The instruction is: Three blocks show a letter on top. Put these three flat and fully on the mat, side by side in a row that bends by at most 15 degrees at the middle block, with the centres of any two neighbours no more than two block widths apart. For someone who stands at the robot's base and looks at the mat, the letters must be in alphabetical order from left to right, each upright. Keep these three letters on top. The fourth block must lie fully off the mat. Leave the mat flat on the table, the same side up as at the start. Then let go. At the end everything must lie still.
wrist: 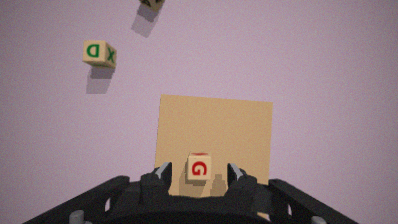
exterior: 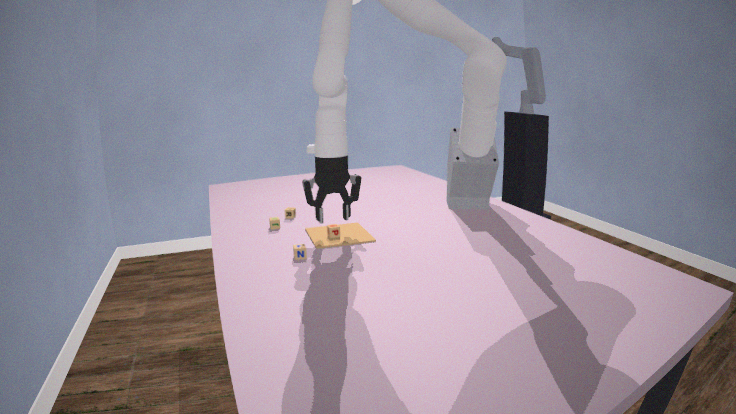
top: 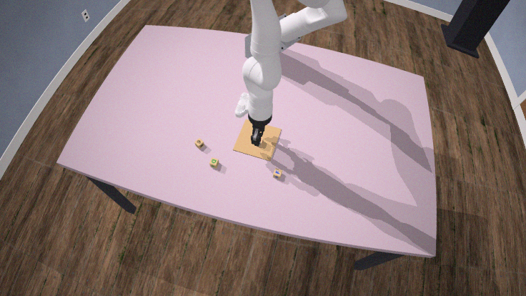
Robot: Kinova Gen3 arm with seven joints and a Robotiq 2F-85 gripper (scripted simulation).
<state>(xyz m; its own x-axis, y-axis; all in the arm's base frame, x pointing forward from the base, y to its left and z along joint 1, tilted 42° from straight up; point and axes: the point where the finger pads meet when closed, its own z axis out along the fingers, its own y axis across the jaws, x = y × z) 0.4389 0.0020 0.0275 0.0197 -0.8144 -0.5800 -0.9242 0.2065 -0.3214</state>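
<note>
Now: the tan mat 10 mm behind my hand, 10 mm to the right of it and 50 mm below it. Round my hand: blue N block: 100 mm ahead, 90 mm to the left, 40 mm below; green D block: 130 mm ahead, 130 mm to the right, 40 mm below.
</note>
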